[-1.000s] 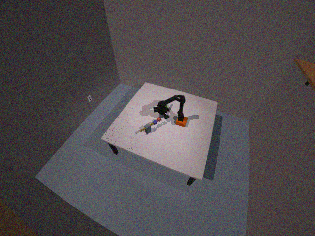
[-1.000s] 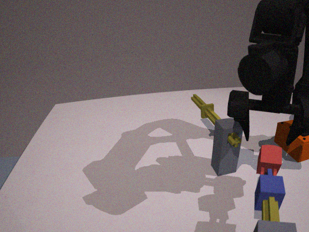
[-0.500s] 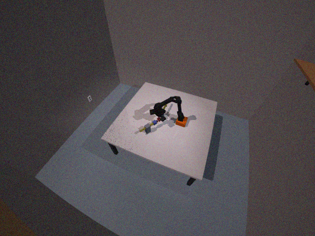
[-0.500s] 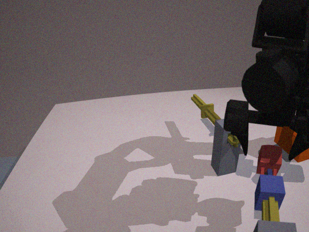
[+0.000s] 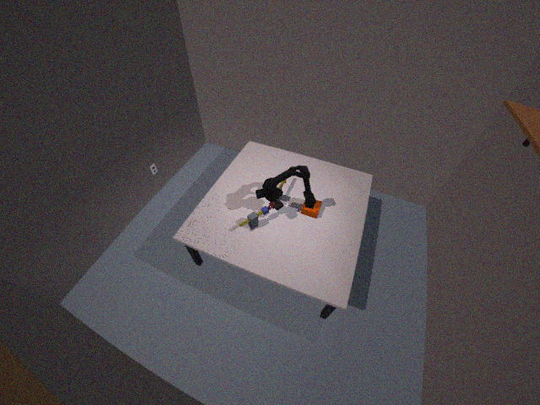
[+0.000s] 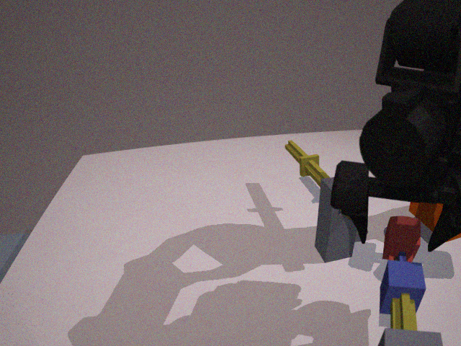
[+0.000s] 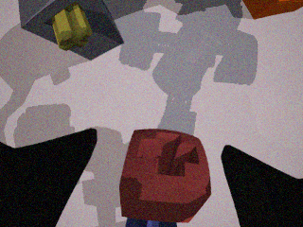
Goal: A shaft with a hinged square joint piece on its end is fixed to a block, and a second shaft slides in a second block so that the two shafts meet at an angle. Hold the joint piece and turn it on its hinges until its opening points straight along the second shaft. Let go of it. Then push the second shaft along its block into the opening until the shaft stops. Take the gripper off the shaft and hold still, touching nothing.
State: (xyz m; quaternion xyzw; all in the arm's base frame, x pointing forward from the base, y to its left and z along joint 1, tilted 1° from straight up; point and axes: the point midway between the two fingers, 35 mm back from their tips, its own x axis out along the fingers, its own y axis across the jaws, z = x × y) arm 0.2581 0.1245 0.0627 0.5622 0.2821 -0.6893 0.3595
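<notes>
Right now my gripper tip is 10 mm short of the red joint piece, 20 mm to the right of it and 20 mm below it.
</notes>
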